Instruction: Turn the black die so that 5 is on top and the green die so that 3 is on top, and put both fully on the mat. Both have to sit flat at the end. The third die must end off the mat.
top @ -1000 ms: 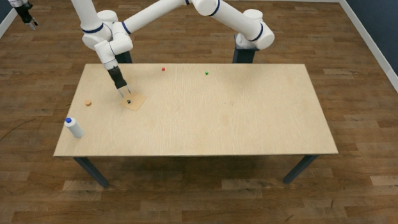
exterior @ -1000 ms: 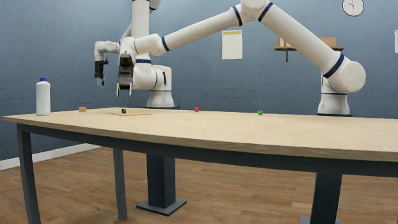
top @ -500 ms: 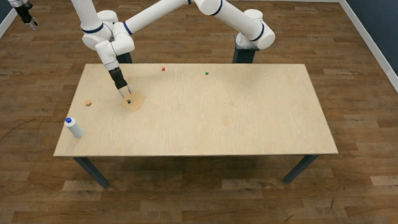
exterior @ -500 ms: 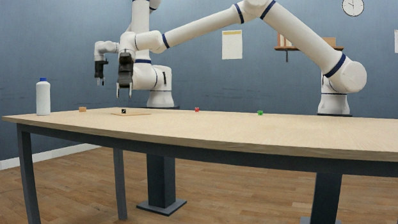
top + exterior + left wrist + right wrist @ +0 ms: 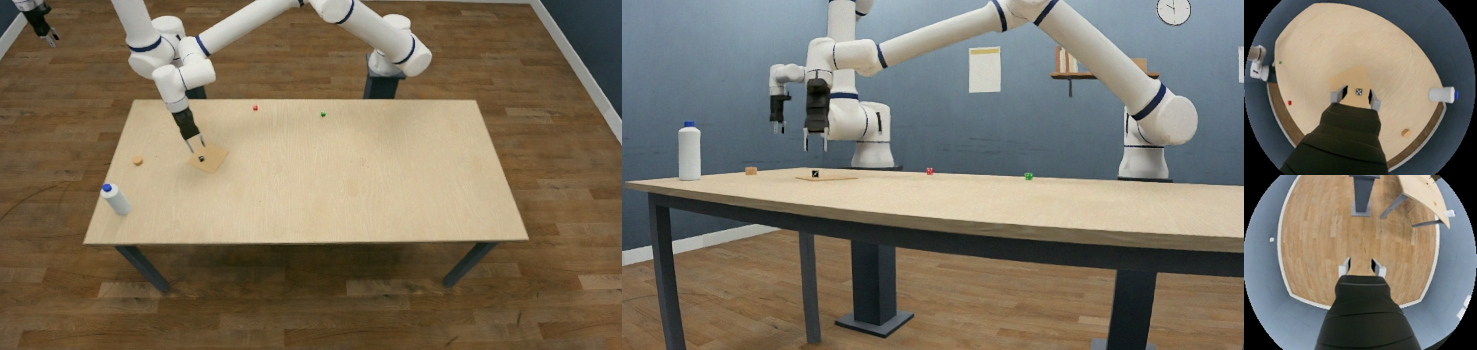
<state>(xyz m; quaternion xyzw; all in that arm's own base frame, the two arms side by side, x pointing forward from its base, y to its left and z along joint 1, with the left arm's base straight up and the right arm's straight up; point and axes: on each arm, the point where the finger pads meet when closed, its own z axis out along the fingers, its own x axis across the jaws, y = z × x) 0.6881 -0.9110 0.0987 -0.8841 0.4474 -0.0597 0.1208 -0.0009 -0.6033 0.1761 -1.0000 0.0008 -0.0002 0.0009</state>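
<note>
Right now my left hand is 560 mm to the right of the green die, 260 mm past it and 90 mm above it. Also, from my left hand: small wooden piece (280 mm to the right, 90 mm below, 10 mm ahead); black die (80 mm below); tan mat (100 mm below, 30 mm to the left, 10 mm behind).
</note>
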